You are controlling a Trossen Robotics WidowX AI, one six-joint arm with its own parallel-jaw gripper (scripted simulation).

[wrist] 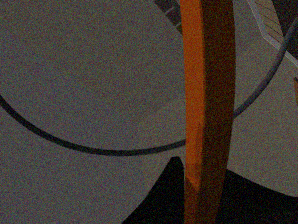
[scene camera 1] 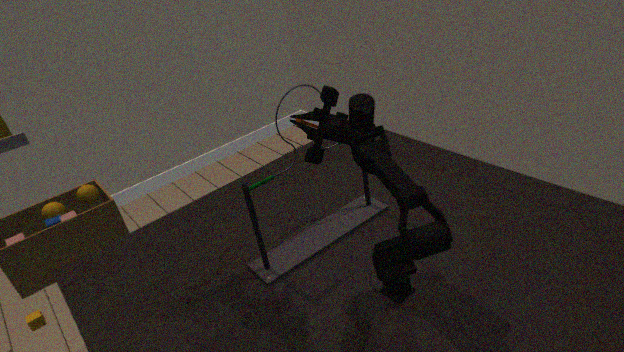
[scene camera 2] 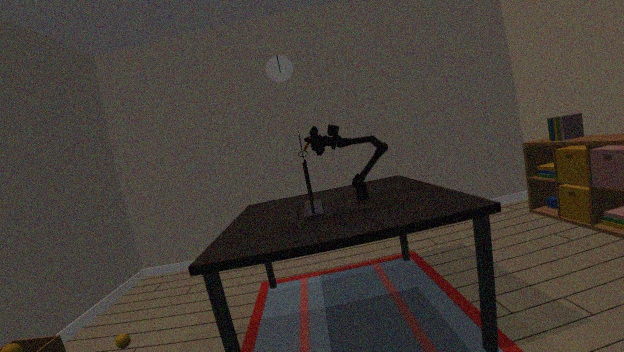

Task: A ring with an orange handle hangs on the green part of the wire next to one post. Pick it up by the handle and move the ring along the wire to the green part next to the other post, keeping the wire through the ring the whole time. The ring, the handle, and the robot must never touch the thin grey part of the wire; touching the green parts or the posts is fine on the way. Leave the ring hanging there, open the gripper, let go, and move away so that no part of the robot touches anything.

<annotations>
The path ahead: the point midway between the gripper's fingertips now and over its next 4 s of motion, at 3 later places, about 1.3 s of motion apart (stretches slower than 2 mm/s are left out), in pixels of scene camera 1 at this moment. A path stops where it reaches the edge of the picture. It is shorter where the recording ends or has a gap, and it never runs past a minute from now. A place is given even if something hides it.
My gripper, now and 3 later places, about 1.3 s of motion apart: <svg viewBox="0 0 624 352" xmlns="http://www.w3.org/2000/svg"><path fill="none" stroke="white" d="M290 118L290 121L292 129L296 136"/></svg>
</annotations>
